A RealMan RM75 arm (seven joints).
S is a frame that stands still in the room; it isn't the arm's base.
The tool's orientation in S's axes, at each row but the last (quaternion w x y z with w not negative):
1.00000 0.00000 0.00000 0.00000
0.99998 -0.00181 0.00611 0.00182
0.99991 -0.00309 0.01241 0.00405
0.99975 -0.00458 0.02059 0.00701
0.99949 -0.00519 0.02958 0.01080
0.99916 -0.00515 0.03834 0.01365
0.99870 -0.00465 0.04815 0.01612
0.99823 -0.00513 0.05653 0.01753
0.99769 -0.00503 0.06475 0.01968
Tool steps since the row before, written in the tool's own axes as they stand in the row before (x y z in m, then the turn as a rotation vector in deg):
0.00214 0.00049 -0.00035 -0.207 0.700 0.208
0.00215 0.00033 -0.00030 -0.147 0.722 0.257
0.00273 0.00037 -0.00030 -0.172 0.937 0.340
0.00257 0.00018 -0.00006 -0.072 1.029 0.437
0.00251 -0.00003 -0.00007 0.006 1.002 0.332
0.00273 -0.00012 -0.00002 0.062 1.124 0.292
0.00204 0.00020 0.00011 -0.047 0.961 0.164
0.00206 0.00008 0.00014 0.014 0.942 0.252
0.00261 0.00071 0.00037 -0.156 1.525 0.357
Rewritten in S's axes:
0.00214 0.00049 -0.00035 -0.207 0.700 0.208
0.00214 0.00034 -0.00033 -0.146 0.722 0.256
0.00272 0.00039 -0.00037 -0.171 0.938 0.338
0.00256 0.00021 -0.00017 -0.069 1.032 0.430
0.00250 0.00002 -0.00022 0.004 1.005 0.321
0.00272 -0.00005 -0.00023 0.053 1.128 0.276
0.00203 0.00027 -0.00009 -0.062 0.961 0.160
0.00206 0.00015 -0.00009 0.009 0.945 0.241
0.00261 0.00081 0.00002 -0.169 1.522 0.363

